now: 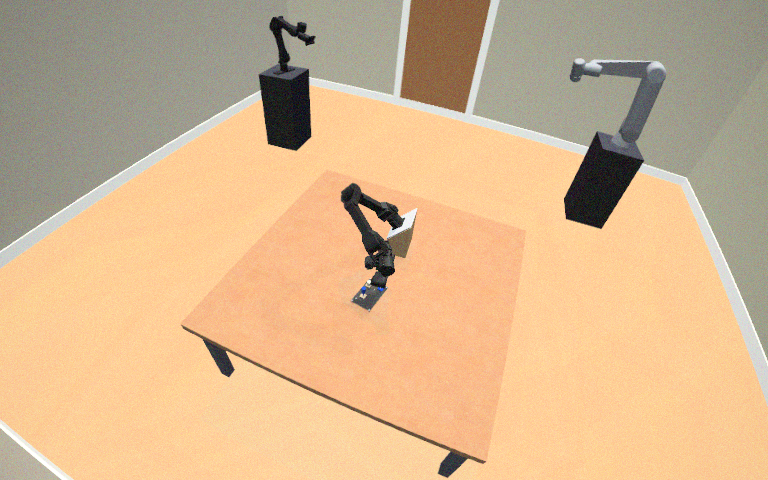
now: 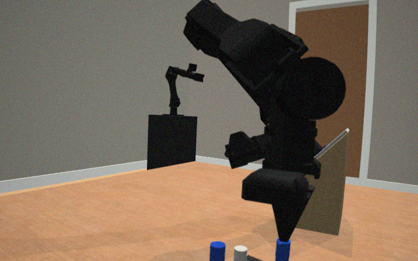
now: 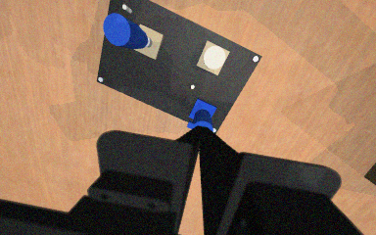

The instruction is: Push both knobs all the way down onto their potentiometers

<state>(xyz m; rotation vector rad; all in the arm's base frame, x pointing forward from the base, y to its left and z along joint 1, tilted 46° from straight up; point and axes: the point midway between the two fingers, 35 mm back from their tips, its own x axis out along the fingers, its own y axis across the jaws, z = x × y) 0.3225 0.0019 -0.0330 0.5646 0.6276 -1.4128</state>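
Right now my gripper tip is 7 cm short of the blue knob, 6 cm to the left of it and 1 cm above it.
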